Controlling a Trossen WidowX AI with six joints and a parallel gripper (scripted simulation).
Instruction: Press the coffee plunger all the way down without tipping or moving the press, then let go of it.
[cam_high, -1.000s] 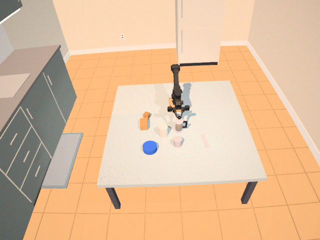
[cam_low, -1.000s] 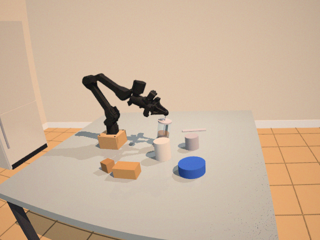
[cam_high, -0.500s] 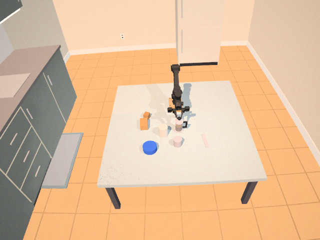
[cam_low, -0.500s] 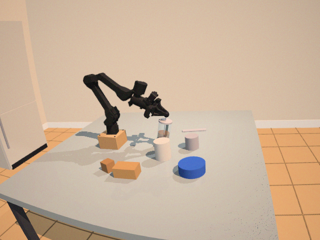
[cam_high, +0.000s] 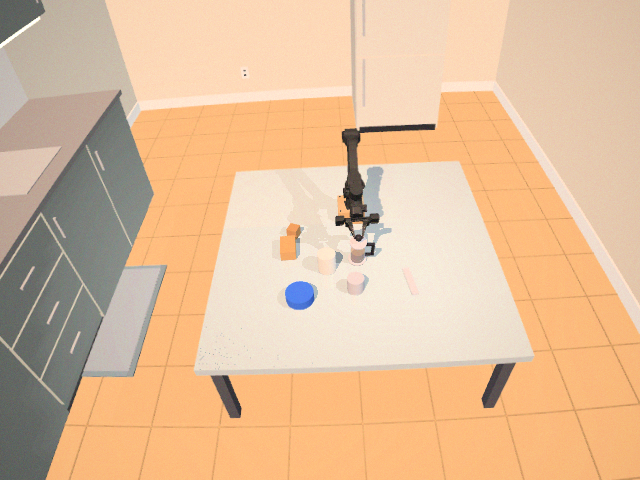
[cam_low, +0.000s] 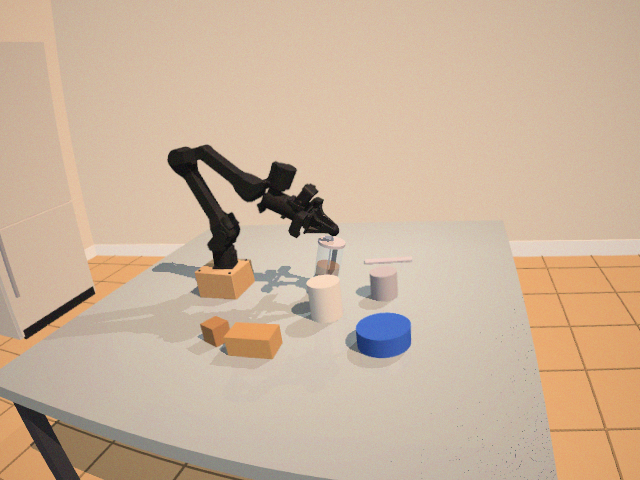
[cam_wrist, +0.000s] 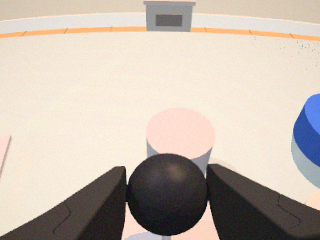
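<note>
Right now the coffee press is 3 cm behind my gripper tip, 2 cm to the left of it and 9 cm below it.
</note>
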